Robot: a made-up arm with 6 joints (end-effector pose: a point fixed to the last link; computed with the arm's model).
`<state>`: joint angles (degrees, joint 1 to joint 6).
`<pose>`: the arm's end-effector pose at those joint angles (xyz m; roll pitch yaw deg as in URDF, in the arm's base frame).
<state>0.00 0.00 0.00 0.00 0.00 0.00</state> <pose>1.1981 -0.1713 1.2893 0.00 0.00 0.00</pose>
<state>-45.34 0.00 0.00 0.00 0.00 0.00</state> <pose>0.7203 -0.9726 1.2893 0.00 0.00 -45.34</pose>
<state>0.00 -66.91 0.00 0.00 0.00 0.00</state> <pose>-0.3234 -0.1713 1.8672 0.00 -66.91 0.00</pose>
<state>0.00 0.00 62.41 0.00 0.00 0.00</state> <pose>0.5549 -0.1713 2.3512 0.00 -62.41 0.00</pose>
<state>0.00 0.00 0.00 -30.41 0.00 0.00</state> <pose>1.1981 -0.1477 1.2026 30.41 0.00 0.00</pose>
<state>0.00 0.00 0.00 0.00 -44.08 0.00</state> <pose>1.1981 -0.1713 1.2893 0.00 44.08 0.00</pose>
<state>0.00 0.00 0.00 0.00 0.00 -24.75</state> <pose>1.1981 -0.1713 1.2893 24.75 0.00 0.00</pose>
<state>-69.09 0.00 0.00 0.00 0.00 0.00</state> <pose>0.2676 -1.1803 1.2893 0.00 0.00 -69.09</pose>
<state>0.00 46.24 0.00 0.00 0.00 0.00</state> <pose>1.4515 -0.1713 0.1580 0.00 46.24 0.00</pose>
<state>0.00 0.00 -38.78 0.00 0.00 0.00</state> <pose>0.9340 -0.1713 0.5389 0.00 38.78 0.00</pose>
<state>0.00 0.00 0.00 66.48 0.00 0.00</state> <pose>1.1981 -0.0684 1.4464 -66.48 0.00 0.00</pose>
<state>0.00 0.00 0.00 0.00 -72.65 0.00</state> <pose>1.1981 -0.1713 1.2893 0.00 72.65 0.00</pose>
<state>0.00 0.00 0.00 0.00 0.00 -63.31</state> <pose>1.1981 -0.1713 1.2893 63.31 0.00 0.00</pose>
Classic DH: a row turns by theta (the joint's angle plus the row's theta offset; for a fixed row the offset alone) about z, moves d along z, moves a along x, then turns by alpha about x. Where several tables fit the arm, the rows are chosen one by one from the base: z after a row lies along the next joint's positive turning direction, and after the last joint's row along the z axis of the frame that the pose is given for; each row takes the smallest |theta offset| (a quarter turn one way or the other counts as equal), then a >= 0, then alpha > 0; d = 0 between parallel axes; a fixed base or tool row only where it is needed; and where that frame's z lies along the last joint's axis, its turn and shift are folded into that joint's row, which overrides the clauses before.
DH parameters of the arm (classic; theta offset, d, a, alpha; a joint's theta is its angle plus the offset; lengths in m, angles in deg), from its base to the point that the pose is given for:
joint 1: 0 0.4269 0 -90
joint 2: -90 0 0.8624 180
joint 3: 0 0 0 -90
joint 4: 0 -1.1981 0 90
joint 5: 0 0.1713 0 -90
joint 6: 90 0 0 90
tool (fixed): -90 0 0 0

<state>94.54 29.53 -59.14 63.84 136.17 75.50</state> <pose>0.0273 0.6107 -0.0169 -77.24 -46.74 159.64</pose>
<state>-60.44 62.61 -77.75 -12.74 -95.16 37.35</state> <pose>-0.2346 0.0750 0.0884 159.30 -53.65 97.81</pose>
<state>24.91 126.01 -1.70 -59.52 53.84 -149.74</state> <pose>-0.1013 -0.1428 -0.9377 100.58 45.83 -68.13</pose>
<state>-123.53 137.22 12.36 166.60 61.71 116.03</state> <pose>0.1756 -0.0366 -1.2119 -108.38 -5.78 44.63</pose>
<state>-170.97 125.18 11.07 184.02 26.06 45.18</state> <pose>-0.1752 -0.2009 -1.1586 -47.32 39.86 11.33</pose>
